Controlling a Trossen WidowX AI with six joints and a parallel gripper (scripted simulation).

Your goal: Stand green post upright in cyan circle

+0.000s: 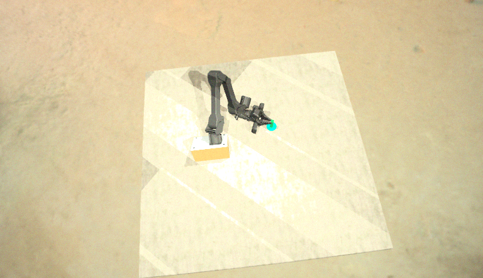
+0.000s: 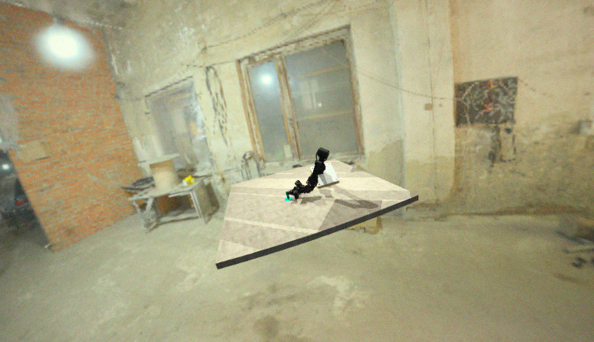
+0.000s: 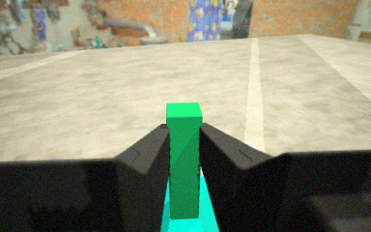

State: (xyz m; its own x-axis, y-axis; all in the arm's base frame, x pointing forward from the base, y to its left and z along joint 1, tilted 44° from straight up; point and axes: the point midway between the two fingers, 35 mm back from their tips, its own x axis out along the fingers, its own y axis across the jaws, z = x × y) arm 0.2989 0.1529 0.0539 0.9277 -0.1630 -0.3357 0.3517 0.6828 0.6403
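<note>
My gripper tip is now 20 mm above the green post. Also, from my gripper tip: cyan circle (50 mm below).
</note>
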